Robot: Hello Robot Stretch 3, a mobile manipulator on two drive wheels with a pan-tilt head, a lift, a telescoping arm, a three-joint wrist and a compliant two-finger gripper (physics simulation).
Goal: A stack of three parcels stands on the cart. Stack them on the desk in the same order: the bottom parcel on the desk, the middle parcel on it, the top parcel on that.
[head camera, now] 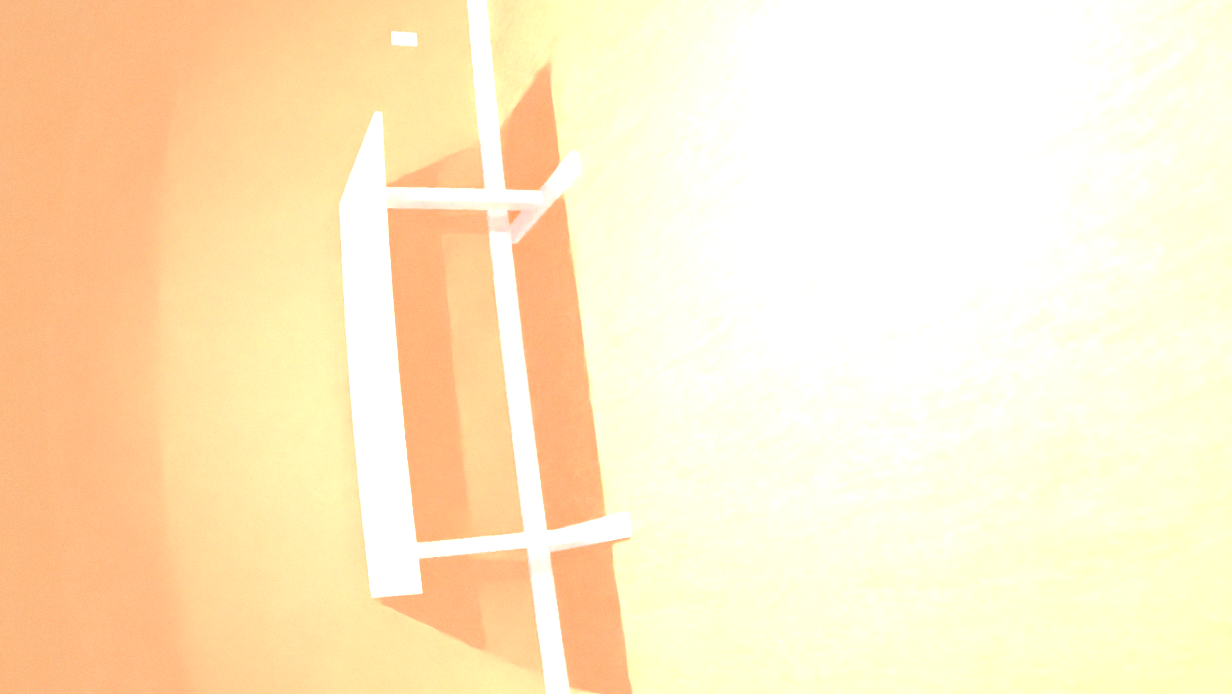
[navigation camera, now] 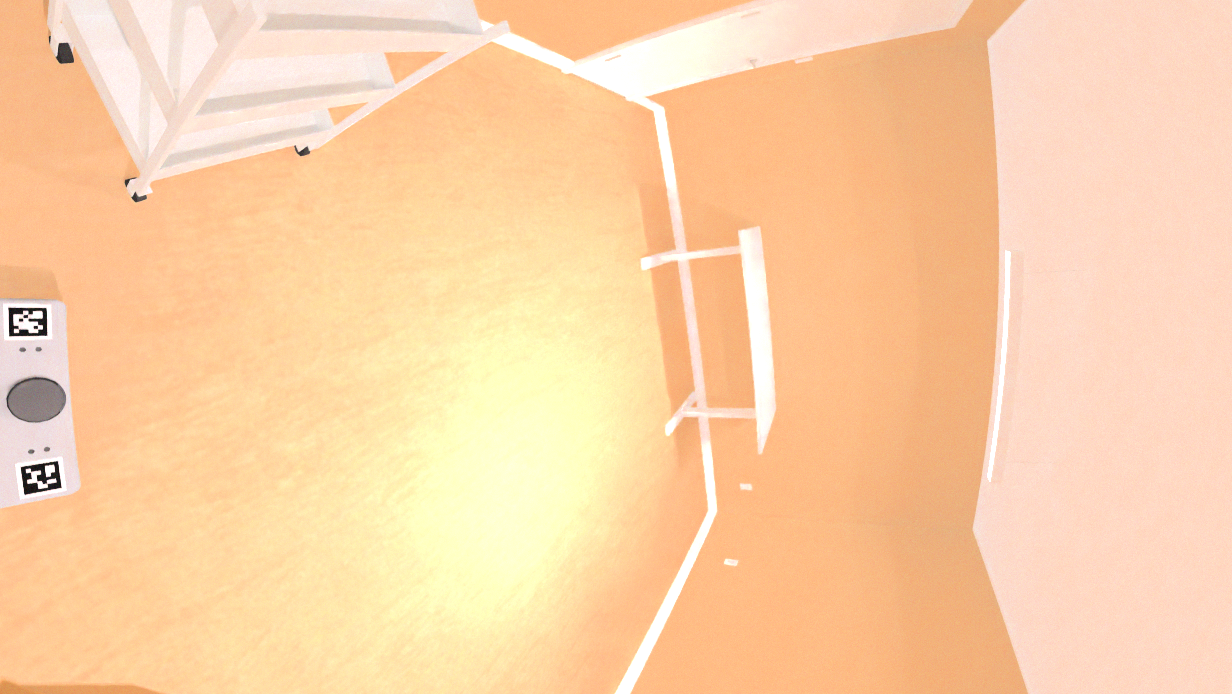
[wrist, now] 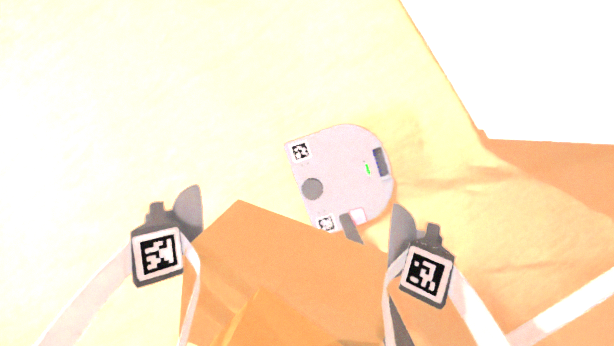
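Seen in the pictures: gripper, fingertip midpoint: [wrist: 294,218]; robot's base, origin of the base link: [navigation camera: 36,396] [wrist: 312,180].
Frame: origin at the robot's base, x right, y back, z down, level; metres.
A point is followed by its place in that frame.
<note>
In the wrist view my gripper [wrist: 294,218] @(y 0.022, x 0.139, z -0.964 m) is shut on a large orange parcel [wrist: 295,260] @(y 0.021, x 0.131, z -1.006 m), with one finger at each side. A smaller, lighter orange parcel [wrist: 272,322] @(y 0.010, x 0.121, z -1.033 m) shows nearer the camera, against the large one; its lower part is cut off. A third parcel cannot be made out. The white cart [navigation camera: 362,38] @(y -0.320, x -0.493, z -0.711 m), with shelves and black casters, stands at the top left of the navigation view, partly cut off. A white table-like piece [head camera: 375,387] [navigation camera: 758,336] with two legs stands by the wall; I cannot tell whether it is the desk.
My base [wrist: 345,170] @(y 0.120, x 0.022, z -0.160 m) [navigation camera: 53,431] @(y -0.021, x 0.056, z -0.160 m) shows beyond the held parcel in the wrist view and at the left edge of the navigation view. A large white surface [wrist: 540,65] @(y 0.552, x 0.153, z -0.502 m) fills the wrist view's upper right. A white door [navigation camera: 732,64] @(y -2.586, x -1.740, z -0.793 m) is at the navigation view's top.
</note>
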